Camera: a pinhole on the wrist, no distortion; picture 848 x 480 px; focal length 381.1 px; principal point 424.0 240.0 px. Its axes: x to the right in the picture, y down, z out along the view. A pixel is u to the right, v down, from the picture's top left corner.
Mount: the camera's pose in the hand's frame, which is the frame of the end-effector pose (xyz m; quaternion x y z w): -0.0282 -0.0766 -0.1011 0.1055 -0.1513 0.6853 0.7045
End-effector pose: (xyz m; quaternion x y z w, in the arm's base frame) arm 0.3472 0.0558 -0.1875 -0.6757 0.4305 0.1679 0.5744
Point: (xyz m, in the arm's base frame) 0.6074 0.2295 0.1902
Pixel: 141.8 388.8
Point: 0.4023 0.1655 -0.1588
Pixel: 611.5 223.9
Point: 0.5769 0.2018 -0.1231
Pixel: 389.2 142.4
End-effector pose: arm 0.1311 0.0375 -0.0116 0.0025 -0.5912 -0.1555 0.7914
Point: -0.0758 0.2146 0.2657
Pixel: outside the picture
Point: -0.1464 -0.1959 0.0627
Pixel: 361.9 127.4
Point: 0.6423 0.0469 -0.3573
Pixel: behind the camera
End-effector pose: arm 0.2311 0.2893 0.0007 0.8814 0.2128 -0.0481 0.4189
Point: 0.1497 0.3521 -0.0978
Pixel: 363.5 208.3
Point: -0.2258 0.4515 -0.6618
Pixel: 96.5 310.3
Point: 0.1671 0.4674 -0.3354
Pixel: 121.1 35.3
